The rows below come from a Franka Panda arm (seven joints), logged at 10 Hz.
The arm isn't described. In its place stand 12 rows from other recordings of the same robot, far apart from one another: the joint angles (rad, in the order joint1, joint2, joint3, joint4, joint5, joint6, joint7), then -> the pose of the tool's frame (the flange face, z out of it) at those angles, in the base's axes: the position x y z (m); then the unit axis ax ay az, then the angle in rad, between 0 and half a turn.
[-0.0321, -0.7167, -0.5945, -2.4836, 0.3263, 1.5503, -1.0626] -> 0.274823, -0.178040, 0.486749, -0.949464, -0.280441, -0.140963, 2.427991
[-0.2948, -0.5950, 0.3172, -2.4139, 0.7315, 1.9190, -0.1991] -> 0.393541, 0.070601, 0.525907, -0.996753, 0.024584, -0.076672, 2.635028
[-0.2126, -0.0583, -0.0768, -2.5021, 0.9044, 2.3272, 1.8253] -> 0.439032, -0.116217, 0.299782, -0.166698, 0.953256, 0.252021, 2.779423
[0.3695, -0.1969, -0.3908, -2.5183, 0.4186, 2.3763, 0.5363] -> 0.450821, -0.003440, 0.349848, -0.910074, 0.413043, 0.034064, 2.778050
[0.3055, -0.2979, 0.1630, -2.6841, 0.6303, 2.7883, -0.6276] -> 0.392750, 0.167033, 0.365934, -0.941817, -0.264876, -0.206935, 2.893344
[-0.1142, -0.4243, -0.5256, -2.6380, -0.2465, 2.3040, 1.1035] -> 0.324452, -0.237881, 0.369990, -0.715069, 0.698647, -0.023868, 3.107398
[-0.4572, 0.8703, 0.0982, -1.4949, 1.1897, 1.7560, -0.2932] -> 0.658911, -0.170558, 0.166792, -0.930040, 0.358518, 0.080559, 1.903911
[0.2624, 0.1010, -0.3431, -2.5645, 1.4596, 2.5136, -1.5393] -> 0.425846, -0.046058, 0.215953, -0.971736, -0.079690, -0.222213, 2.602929
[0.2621, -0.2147, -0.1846, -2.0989, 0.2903, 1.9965, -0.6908] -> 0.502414, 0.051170, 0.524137, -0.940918, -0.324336, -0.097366, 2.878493
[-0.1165, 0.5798, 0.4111, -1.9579, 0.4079, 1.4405, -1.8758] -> 0.455872, 0.189413, 0.194151, -0.511564, -0.843389, 0.164308, 1.963057
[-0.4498, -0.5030, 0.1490, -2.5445, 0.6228, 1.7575, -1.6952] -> 0.362360, -0.057606, 0.430832, -0.827674, -0.540852, -0.149785, 2.637570
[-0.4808, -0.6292, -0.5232, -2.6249, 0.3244, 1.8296, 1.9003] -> 0.208158, -0.270931, 0.419055, -0.114206, 0.961029, 0.251752, 2.735133
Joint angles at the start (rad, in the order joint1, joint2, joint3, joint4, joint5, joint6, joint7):
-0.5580 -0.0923 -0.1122 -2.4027 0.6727 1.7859 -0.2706
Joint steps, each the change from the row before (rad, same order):
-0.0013 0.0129 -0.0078 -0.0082 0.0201 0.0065 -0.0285
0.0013 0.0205 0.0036 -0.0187 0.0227 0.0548 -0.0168
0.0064 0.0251 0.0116 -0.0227 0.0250 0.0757 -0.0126
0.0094 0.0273 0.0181 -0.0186 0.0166 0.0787 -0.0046
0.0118 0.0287 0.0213 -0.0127 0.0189 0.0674 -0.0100
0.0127 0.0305 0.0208 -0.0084 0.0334 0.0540 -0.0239
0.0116 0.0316 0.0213 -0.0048 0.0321 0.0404 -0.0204
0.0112 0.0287 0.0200 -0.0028 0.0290 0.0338 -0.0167
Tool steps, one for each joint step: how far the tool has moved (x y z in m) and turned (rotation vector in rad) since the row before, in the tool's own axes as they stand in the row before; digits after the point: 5 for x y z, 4 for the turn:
0.00216 0.00707 0.00387 0.0217 0.0009 -0.0045
0.00616 0.00922 0.00965 0.0032 0.0263 0.0109
0.00693 0.00844 0.01442 -0.0091 0.0324 0.0137
0.00627 0.00578 0.01612 -0.0240 0.0284 0.0114
0.00485 0.00207 0.01716 -0.0219 0.0185 -0.0002
0.00359 0.00009 0.01763 -0.0071 0.0117 -0.0085
0.00212 -0.00052 0.01790 -0.0043 0.0007 -0.0058
0.00118 -0.00114 0.01641 -0.0041 -0.0018 -0.0048

